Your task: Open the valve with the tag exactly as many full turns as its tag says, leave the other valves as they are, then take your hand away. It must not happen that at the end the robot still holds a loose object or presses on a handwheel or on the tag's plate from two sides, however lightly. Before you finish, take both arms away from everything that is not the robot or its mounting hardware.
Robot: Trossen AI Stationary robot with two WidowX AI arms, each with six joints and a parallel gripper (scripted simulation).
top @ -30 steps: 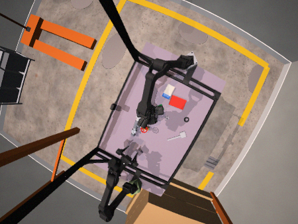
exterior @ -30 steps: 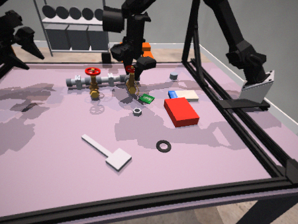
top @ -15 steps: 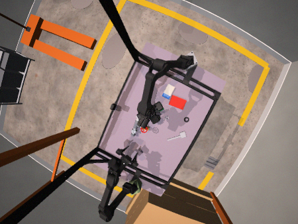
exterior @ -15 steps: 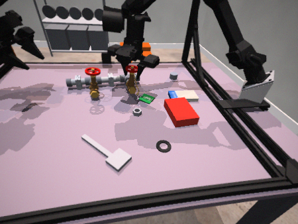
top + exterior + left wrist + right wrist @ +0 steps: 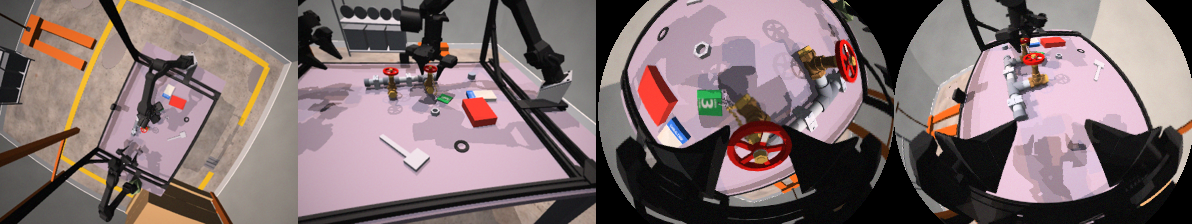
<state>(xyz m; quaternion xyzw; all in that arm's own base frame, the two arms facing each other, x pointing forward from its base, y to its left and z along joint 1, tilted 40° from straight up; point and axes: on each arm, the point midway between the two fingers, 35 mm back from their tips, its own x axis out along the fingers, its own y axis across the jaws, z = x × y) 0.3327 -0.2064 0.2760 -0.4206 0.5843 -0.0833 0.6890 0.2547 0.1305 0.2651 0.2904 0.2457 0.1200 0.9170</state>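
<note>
Right now my left hand is 6 cm short of the green tag, 4 cm to the right of it and 10 cm above it. From my left hand the other things lie so: red block (17 cm ahead, 14 cm to the left, 9 cm below); grey nut (15 cm ahead, 1 cm to the right, 9 cm below); flat grey wrench (30 cm ahead, 12 cm to the right, 10 cm below).
</note>
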